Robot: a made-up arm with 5 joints.
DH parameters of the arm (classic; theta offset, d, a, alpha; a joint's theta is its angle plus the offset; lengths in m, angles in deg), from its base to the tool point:
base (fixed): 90 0.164 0 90
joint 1: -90 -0.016 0.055 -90
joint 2: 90 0.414 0.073 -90
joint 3: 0 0.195 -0.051 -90
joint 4: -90 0.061 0.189 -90
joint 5: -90 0.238 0.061 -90
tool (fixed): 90 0.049 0 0
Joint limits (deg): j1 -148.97..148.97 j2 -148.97..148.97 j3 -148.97..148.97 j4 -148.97..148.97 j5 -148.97..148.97
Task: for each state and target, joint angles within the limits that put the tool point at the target. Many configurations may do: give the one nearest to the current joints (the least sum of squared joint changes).
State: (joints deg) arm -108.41 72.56 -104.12 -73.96 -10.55
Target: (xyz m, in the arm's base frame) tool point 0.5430 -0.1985 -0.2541
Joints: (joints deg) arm -115.23 104.58 -125.74 -42.02 -4.45
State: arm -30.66 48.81 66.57 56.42 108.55
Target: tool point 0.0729 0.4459 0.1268
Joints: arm -55.75 60.77 30.73 30.00 110.56
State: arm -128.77 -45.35 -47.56 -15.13 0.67
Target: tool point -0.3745 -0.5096 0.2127
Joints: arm -141.74 -79.67 -18.57 24.12 -14.92
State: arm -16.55 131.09 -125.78 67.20 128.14
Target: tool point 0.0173 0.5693 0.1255
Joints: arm 14.63 105.58 -141.19 63.59 141.15
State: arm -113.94 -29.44 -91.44 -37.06 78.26
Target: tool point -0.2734 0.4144 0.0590
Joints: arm -78.11 -20.90 -85.67 -71.95 76.24
